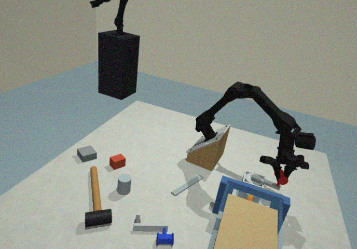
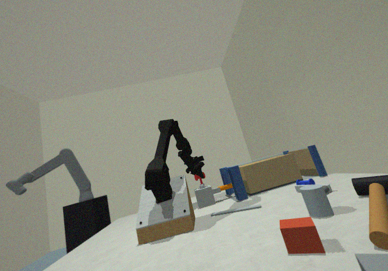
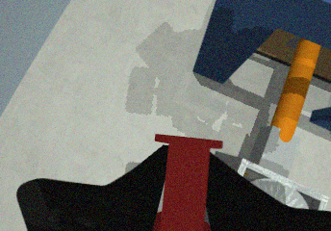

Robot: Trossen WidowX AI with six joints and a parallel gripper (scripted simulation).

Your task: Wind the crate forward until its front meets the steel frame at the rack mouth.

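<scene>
Right now my gripper tip is 40 mm to the left of the red-knobbed crank handle, 30 mm above it and 20 mm past it. Round my gripper tip: blue steel frame: 140 mm ahead, 100 mm to the right, 30 mm below; then red knob: 20 mm behind, 10 mm to the right; then winch: 120 mm to the right, 100 mm below, 40 mm behind.
</scene>
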